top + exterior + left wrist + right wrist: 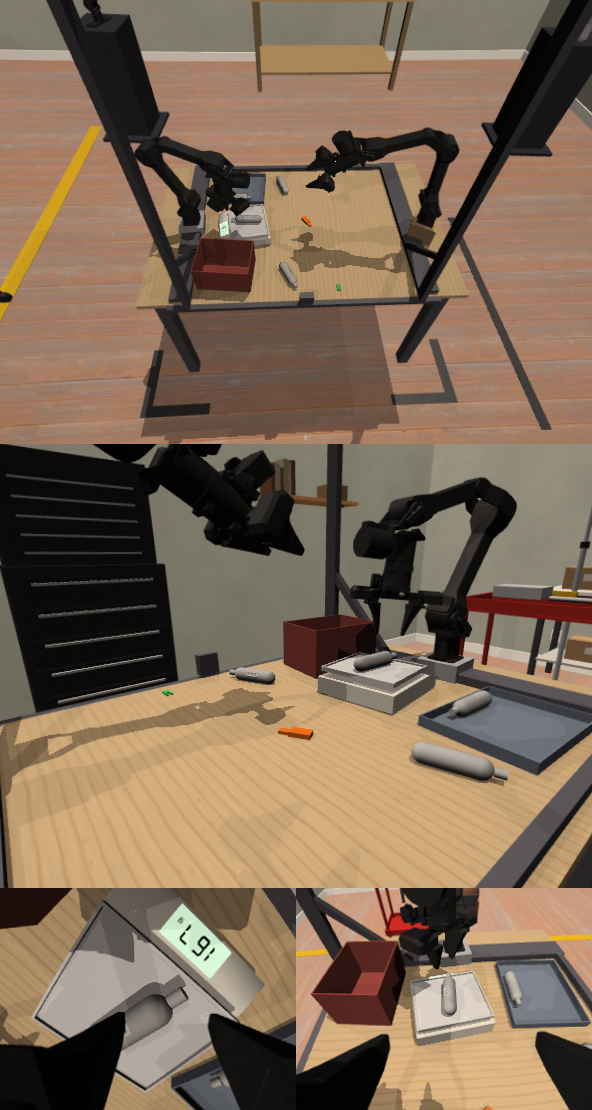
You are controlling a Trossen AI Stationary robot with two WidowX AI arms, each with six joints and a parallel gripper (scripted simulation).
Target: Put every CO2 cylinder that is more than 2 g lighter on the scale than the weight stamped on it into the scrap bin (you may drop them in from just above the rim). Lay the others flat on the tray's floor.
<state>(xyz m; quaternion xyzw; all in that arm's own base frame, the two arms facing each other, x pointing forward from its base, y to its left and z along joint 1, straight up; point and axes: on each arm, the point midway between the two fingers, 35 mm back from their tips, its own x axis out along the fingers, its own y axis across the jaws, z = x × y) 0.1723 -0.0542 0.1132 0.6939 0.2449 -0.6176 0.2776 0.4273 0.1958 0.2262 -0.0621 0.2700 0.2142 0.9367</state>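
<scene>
Now: left hand 210 mm past the red scrap bin and 120 mm above it. The rest, counted from my left hand: grey tray 260 mm ahead, 150 mm below, 10 mm to the left; small orange piece 310 mm to the right, 150 mm below, 70 mm ahead; small green piece 430 mm to the right, 250 mm behind, 150 mm below.
</scene>
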